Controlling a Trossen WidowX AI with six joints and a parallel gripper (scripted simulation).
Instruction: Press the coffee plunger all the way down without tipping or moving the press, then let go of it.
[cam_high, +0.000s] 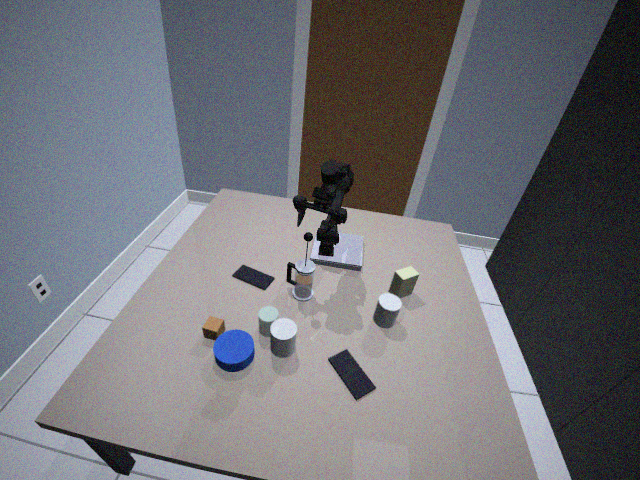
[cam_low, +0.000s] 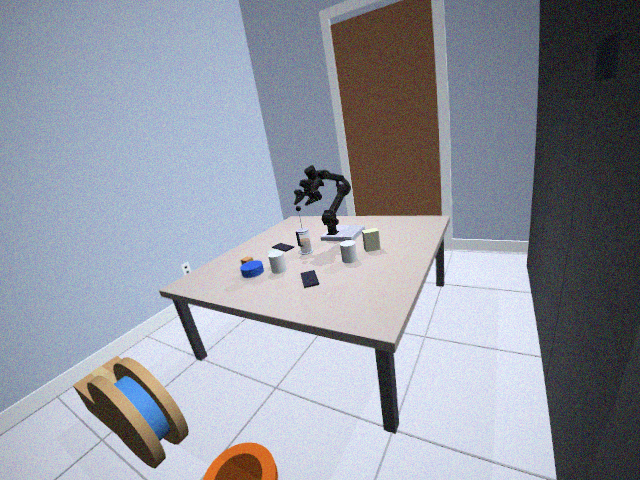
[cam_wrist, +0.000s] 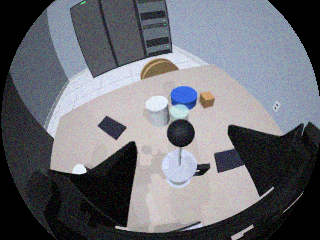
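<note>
My gripper tip is now 15 cm above the coffee press, 2 cm to the left of it and 1 cm short of it. From my gripper tip the other things lie so: pale green cylinder: 24 cm below, 20 cm ahead, 10 cm to the right; blue disc: 31 cm ahead, 26 cm below, 18 cm to the right; pale yellow block: 38 cm to the left, 23 cm below, 5 cm behind.
</note>
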